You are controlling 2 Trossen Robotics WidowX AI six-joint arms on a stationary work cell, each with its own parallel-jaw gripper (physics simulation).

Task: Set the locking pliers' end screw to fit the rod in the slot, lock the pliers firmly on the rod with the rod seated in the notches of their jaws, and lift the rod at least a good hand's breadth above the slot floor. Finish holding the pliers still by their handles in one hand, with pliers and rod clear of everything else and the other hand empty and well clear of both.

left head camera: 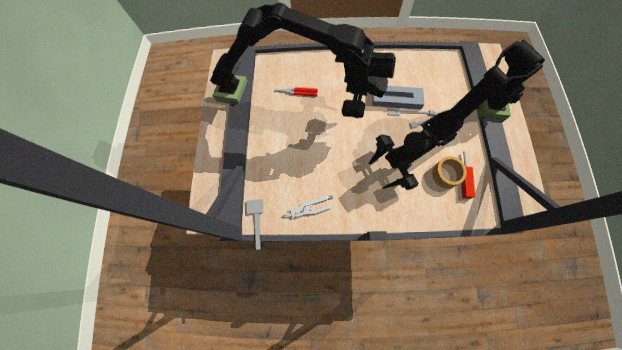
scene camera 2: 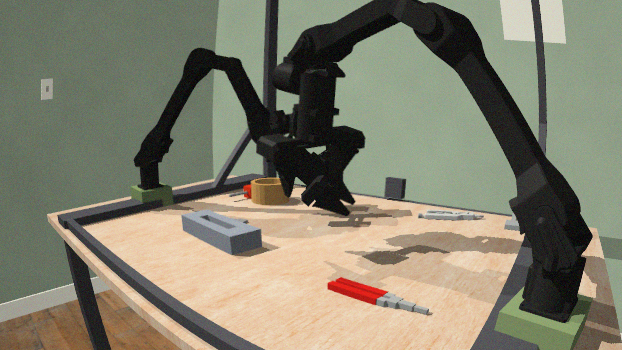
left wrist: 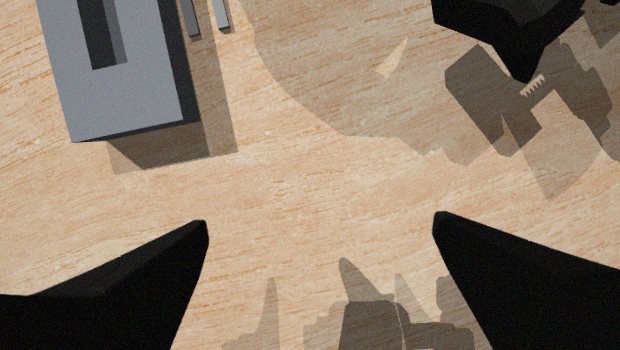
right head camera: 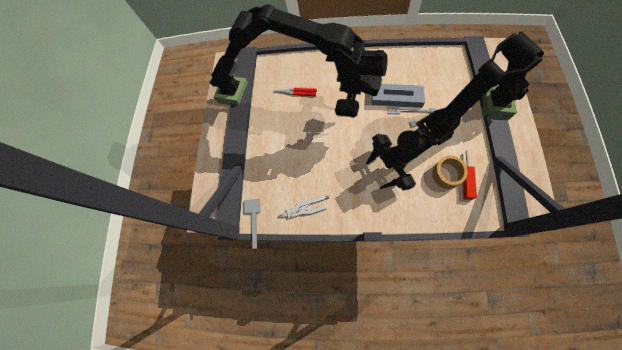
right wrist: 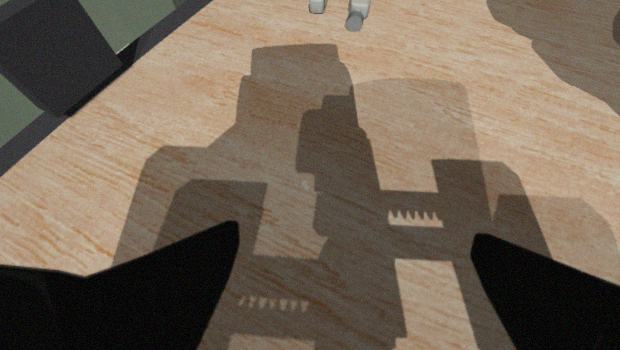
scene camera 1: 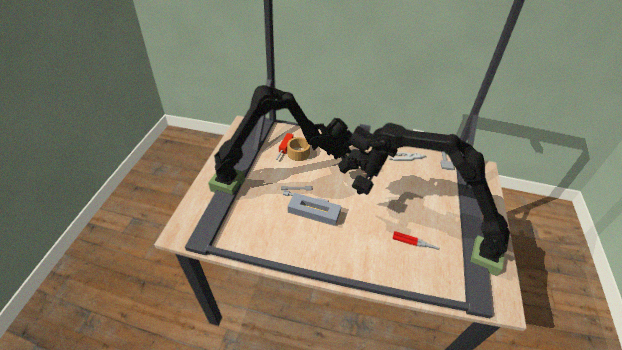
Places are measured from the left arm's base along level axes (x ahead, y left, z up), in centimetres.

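Pixels of known places: left gripper, fingertip midpoint: (scene camera 2: 310, 191) (left wrist: 321, 227); right gripper, fingertip midpoint: (left head camera: 376, 175) (scene camera 2: 351, 208) (left wrist: 566, 40) (right head camera: 373, 175) (right wrist: 355, 239); left arm's base, origin of the base link: (left head camera: 229, 85) (scene camera 2: 549, 304) (right head camera: 229, 87) (scene camera 1: 489, 251); right arm's base, origin of the base link: (left head camera: 496, 102) (scene camera 2: 150, 186) (right head camera: 501, 98) (scene camera 1: 226, 177).
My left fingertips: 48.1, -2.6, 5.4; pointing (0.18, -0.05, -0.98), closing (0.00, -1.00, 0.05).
Ahead of a thing's pixels: the offset from my left fingertips to its top centre, as dx, dy, dz. "pt": to the spot under its first point.
The grey locking pliers {-8.9, -34.1, -8.5} (left head camera: 306, 208) (right head camera: 302, 208) (scene camera 1: 407, 157) (scene camera 2: 450, 215) lie on the table at the lower left of centre in the head views, jaws pointing left; their handle ends show at the top of the right wrist view. The blue-grey slot block {+12.9, +12.1, -6.5} (left head camera: 398, 103) (right head camera: 398, 102) (scene camera 1: 315, 215) (left wrist: 125, 100) stands at the upper right in the head views. A thin yellowish line shows in its slot in scene camera 1; the rod is hard to tell. My right gripper (left head camera: 377, 175) (right wrist: 355, 239) is open and empty, right of the pliers' handles. My left gripper (left wrist: 321, 227) is open and empty above the table, near the block.
A tan ring {+33.1, -12.9, -4.9} (left head camera: 451, 185) and a red-handled tool {+39.6, -11.6, -6.9} (left head camera: 468, 183) lie at the right in the left head camera. Red-handled pliers {-24.1, +7.3, -8.9} (left head camera: 305, 92) lie at upper left, a grey T-shaped tool {pt -25.9, -37.5, -8.9} (left head camera: 254, 206) overhangs the near edge, and grey wrenches lie beside the block.
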